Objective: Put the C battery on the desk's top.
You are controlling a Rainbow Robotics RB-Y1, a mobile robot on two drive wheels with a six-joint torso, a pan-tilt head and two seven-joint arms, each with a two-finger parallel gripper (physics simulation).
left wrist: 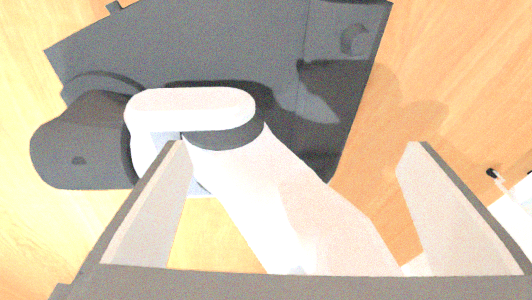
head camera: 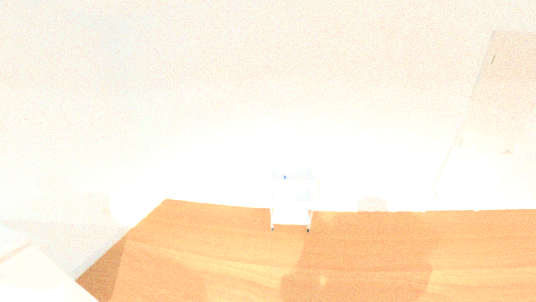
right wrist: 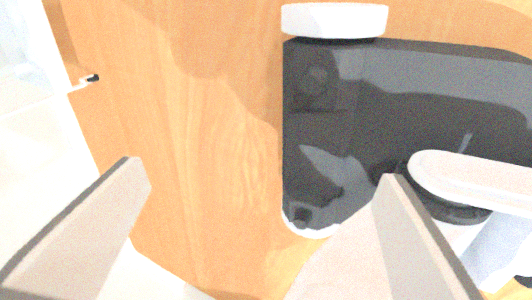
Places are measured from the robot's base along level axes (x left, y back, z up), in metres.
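Pixels of known places: left gripper, fingertip midpoint: point(left wrist: 293, 155); right gripper, fingertip midpoint: point(right wrist: 257, 182).
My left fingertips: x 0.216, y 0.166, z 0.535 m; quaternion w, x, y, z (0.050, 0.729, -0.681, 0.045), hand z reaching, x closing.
Observation:
Behind a point stands the place of what it marks.
A tiny blue object point(head camera: 285, 177) {y -1.109, x -0.195, z 0.694 m} is on the upper part of a white trolley point(head camera: 291, 220) {y -0.995, x -0.256, z 0.189 m} in the head view; it is too small to tell whether it is the C battery. A desk cannot be made out in these views. My left gripper point(left wrist: 293, 155) {y 0.166, x 0.216, z 0.535 m} is open, with its fingers wide apart and nothing between them. My right gripper point(right wrist: 257, 182) {y 0.057, x -0.238, z 0.553 m} is also open and empty. Both grippers are over the floor near my own base, apart from the trolley.
The trolley stands on the wooden floor point(head camera: 225, 250) {y -0.795, x 0.478, z 0.001 m} by the far wall. A caster of it shows in the left wrist view point(left wrist: 492, 173) {y -0.961, x -0.447, z 0.036 m} and right wrist view point(right wrist: 93, 78) {y -1.012, x -0.043, z 0.035 m}. A pale cabinet point(head camera: 40, 275) {y -0.188, x 1.357, z 0.644 m} is at lower left, and a door point(head camera: 510, 100) {y -0.980, x -2.611, z 1.501 m} at right.

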